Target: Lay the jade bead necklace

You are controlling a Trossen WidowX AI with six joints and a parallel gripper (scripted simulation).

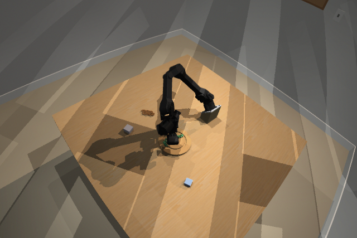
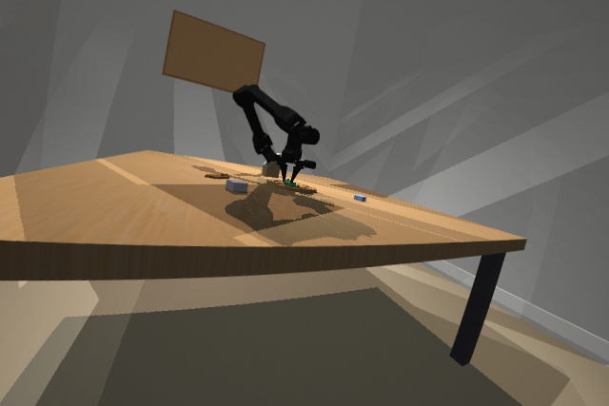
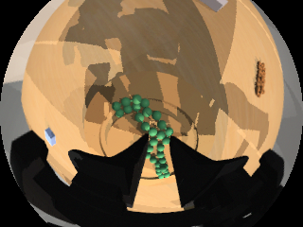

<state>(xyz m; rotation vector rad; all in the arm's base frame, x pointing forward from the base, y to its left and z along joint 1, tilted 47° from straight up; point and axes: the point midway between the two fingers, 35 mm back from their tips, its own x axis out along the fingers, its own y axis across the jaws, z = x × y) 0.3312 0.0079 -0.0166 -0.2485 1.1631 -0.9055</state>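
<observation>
The round wooden bead board is 20 mm to the left of my gripper tip, 20 mm behind it and 10 mm below it. The rest, counted from my gripper tip: blue block: 280 mm to the left, 80 mm ahead, 10 mm below; pale grey block: 190 mm to the right, 190 mm ahead.
</observation>
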